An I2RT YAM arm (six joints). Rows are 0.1 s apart.
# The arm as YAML. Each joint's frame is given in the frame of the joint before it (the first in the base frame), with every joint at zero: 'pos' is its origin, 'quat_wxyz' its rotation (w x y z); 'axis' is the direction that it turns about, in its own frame. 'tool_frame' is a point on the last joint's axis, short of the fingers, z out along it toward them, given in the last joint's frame.
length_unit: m
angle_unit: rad
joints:
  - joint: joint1
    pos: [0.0, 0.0, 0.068]
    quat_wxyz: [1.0, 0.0, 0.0, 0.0]
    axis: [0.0, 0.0, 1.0]
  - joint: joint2
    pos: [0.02, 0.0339, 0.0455]
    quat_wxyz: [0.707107, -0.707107, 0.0, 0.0]
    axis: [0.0, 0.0, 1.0]
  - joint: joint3
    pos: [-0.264, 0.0, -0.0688]
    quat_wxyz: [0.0, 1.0, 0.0, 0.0]
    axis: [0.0, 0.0, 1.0]
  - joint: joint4
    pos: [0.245, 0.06, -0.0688]
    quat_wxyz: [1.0, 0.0, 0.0, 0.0]
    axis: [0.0, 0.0, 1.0]
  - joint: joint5
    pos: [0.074, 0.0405, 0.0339]
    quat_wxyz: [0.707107, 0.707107, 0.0, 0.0]
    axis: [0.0, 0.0, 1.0]
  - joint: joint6
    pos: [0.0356, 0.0, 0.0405]
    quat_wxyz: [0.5, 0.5, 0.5, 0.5]
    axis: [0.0, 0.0, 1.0]
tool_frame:
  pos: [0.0, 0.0, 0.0]
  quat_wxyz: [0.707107, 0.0, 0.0, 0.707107]
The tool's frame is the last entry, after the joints.
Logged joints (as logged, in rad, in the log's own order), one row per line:
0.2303 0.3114 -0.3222 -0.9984 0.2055 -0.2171
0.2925 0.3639 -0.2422 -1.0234 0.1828 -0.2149
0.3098 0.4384 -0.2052 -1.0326 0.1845 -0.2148
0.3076 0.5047 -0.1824 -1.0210 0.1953 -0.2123
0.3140 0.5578 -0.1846 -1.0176 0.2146 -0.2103
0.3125 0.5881 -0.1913 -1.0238 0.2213 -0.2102
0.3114 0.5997 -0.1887 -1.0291 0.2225 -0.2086
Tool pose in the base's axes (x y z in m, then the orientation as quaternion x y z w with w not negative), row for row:
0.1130 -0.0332 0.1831 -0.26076 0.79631 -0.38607 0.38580
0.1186 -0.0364 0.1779 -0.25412 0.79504 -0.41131 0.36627
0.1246 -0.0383 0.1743 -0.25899 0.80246 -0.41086 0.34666
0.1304 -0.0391 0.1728 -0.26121 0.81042 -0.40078 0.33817
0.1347 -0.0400 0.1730 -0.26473 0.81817 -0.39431 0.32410
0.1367 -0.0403 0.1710 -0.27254 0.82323 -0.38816 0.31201
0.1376 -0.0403 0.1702 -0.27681 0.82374 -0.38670 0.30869
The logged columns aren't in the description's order. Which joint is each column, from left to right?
Columns, left to right: joint5, joint2, joint4, joint6, joint3, joint1.
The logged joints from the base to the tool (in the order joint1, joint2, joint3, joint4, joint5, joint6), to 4 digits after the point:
-0.2171 0.3114 0.2055 -0.3222 0.2303 -0.9984
-0.2149 0.3639 0.1828 -0.2422 0.2925 -1.0234
-0.2148 0.4384 0.1845 -0.2052 0.3098 -1.0326
-0.2123 0.5047 0.1953 -0.1824 0.3076 -1.0210
-0.2103 0.5578 0.2146 -0.1846 0.3140 -1.0176
-0.2102 0.5881 0.2213 -0.1913 0.3125 -1.0238
-0.2086 0.5997 0.2225 -0.1887 0.3114 -1.0291

